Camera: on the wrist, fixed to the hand. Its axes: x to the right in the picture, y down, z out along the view.
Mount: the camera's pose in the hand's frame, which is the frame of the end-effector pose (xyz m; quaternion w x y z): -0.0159 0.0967 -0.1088 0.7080 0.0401 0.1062 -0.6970
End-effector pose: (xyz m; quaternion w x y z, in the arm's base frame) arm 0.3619 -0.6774 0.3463 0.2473 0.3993 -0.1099 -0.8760
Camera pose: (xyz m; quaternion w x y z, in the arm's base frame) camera 0.4862 -0.7511 0.3228 0.4398 -0.4623 -0.1916 0.7458
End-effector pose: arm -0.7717 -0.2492 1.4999 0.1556 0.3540 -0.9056 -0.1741
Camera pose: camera -0.7732 -0.1939 1.6355 0.0708 0.9066 -0.3849 -0.1578
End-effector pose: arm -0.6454 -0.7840 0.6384 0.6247 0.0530 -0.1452 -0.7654
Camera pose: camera -0.5224 -0.8027 0.5611 0.0779 -0.2451 0.0302 0.9659
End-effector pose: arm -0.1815 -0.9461 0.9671 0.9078 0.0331 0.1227 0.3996
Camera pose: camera -0.2883 -0.8963 0.8802 0.9069 -0.0681 0.2224 -0.3512
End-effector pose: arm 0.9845 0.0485 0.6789 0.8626 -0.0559 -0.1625 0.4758
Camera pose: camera 0.9353 0.0938 0.5486 0.9619 0.0577 -0.0433 -0.2638
